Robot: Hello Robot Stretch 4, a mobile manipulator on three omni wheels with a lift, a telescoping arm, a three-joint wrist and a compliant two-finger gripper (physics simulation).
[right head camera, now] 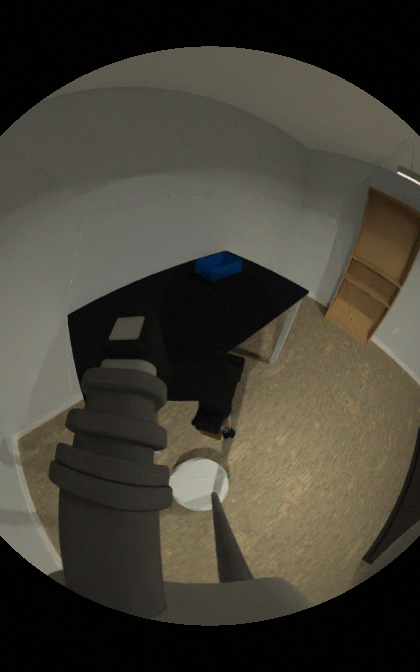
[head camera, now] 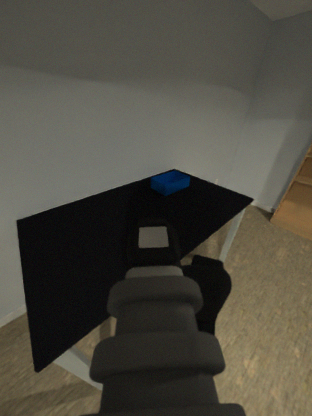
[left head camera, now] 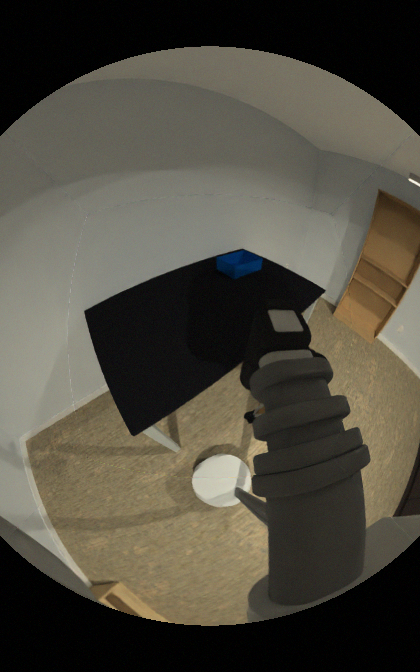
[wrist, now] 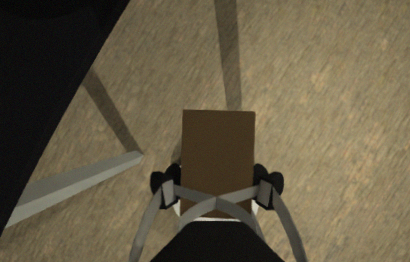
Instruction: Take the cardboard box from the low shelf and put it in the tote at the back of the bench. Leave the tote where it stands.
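Frame: origin at the robot's base, x right, y ahead, z up, level; millimetres.
Where they show: gripper, between the fingertips: (wrist: pixel 216 178).
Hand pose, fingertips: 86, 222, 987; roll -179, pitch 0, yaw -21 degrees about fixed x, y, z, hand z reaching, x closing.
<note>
Each offset is from my fingertips to the top centre of the thing, as dx, dy, dz. "spot": to the spot under its first point. Level surfaces: height alone.
The brown cardboard box @[+9, +20, +50] (wrist: pixel 218 155) is held between the fingertips of my gripper (wrist: pixel 216 178) in the wrist view, over the floor beside the bench. A small brown part of the box (right head camera: pixel 212 434) shows under the wrist in the right head view, by the gripper's fingertip. My gripper is shut on the box. The blue tote @[+100, +1144, +0] (head camera: pixel 170 183) (left head camera: pixel 239 264) (right head camera: pixel 218 266) stands upright at the back of the black bench @[dz -101] (head camera: pixel 75 240) (left head camera: pixel 145 320) (right head camera: pixel 270 295), near its far right corner. My arm hides part of the bench's front edge. The low shelf's contents do not show.
The bench's pale leg @[spot: -400, +47, -384] (wrist: pixel 75 181) is left of the gripper in the wrist view, with the dark bench edge above it. The round white base (left head camera: pixel 220 480) (right head camera: pixel 199 485) is on the floor below the arm. A tall wooden bookcase (left head camera: pixel 381 292) (right head camera: pixel 372 290) stands against the right wall.
</note>
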